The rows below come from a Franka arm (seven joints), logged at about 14 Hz.
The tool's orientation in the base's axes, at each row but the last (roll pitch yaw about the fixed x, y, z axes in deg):
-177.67 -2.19 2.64
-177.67 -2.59 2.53
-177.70 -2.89 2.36
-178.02 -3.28 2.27
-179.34 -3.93 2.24
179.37 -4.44 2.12
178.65 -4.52 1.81
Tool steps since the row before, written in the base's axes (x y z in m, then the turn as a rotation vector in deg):
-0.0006 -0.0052 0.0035 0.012 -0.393 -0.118
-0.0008 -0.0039 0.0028 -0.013 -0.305 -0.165
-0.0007 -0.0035 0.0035 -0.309 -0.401 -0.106
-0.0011 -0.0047 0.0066 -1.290 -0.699 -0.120
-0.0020 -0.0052 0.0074 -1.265 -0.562 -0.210
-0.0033 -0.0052 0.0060 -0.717 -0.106 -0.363
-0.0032 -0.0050 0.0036 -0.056 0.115 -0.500
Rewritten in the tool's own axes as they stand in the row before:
-0.0007 0.0050 -0.0037 -0.011 0.398 0.102
-0.0008 0.0037 -0.0030 -0.034 0.311 0.151
-0.0007 0.0033 -0.0037 -0.330 0.391 0.074
-0.0009 0.0044 -0.0068 -1.321 0.649 0.022
-0.0017 0.0050 -0.0076 -1.297 0.513 0.115
-0.0030 0.0051 -0.0062 -0.746 0.076 0.307
-0.0031 0.0050 -0.0037 -0.092 -0.128 0.491

